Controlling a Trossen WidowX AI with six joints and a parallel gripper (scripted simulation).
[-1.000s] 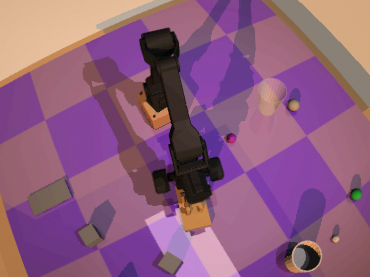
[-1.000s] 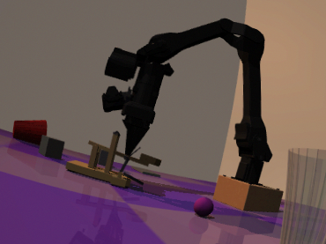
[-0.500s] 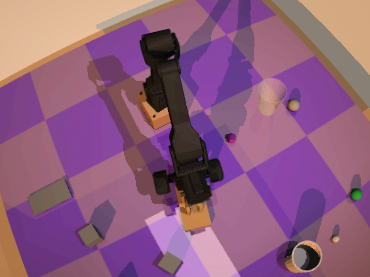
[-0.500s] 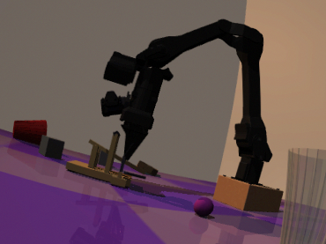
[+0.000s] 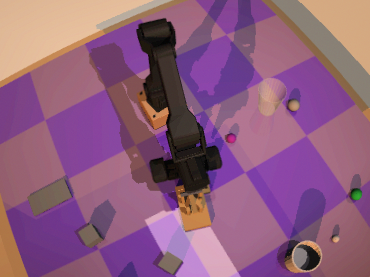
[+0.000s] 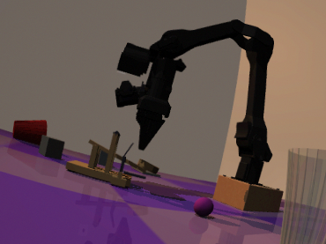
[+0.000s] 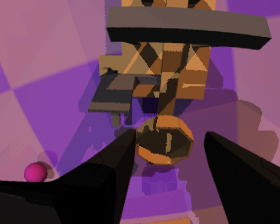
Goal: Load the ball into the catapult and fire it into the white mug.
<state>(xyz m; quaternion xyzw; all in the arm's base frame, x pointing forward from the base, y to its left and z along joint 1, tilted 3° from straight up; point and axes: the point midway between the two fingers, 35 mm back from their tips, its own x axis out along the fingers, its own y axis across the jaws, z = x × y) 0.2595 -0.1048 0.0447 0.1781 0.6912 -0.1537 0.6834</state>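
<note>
Now: the catapult 4 cm ahead of my gripper tip and 3 cm below it. Also, from my gripper tip: white mug 41 cm ahead, 9 cm to the left, 5 cm below; grey ball 46 cm to the left, 6 cm below, 4 cm ahead; purple ball 21 cm to the left, 7 cm below, 2 cm behind.
</note>
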